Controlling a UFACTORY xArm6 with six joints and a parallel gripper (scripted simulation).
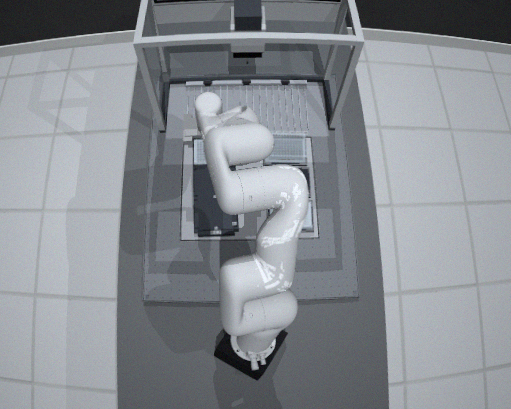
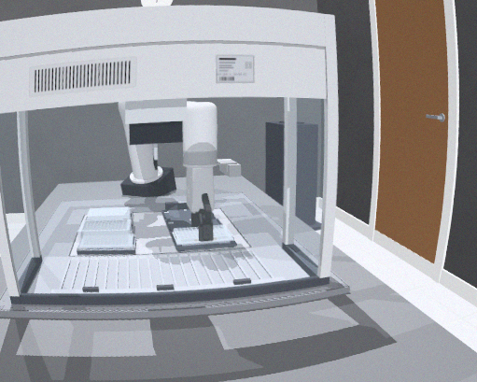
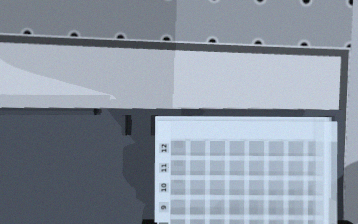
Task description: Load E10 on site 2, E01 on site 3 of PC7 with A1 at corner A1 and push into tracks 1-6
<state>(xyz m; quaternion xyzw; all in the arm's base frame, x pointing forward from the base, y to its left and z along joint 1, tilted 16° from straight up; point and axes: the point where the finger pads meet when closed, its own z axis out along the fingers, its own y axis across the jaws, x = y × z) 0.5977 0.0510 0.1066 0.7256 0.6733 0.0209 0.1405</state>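
My gripper is now 250 mm past the nest S1, 200 mm to the left of it and 20 mm above it. Also, from my hand: dark plate carrier PC7 (110 mm behind, 10 mm to the left, 10 mm below); then dark nest S2 (140 mm behind, 220 mm to the right, 20 mm below); then deep-well block E07 (30 mm behind, 230 mm to the right).
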